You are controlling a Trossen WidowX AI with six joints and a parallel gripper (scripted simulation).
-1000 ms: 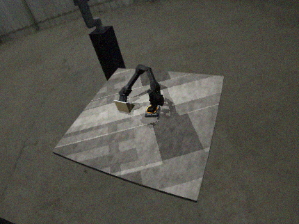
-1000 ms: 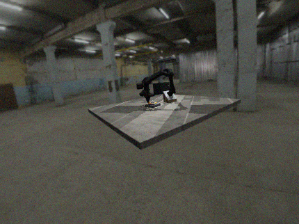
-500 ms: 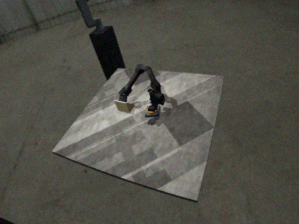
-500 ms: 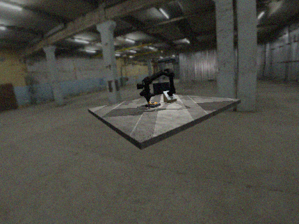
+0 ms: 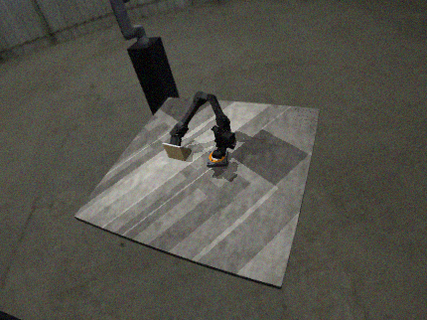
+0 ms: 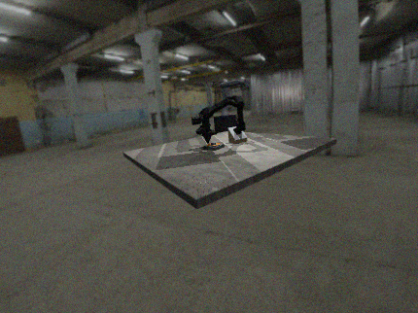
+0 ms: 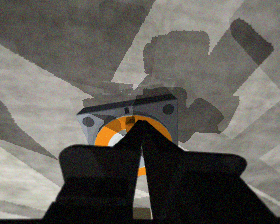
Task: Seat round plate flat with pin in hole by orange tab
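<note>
Right now the round plate is 30 mm behind my gripper tip, 10 mm to the left of it and 10 mm below it. From my gripper tip the other things lie so: base: 50 mm behind, 20 mm below.
</note>
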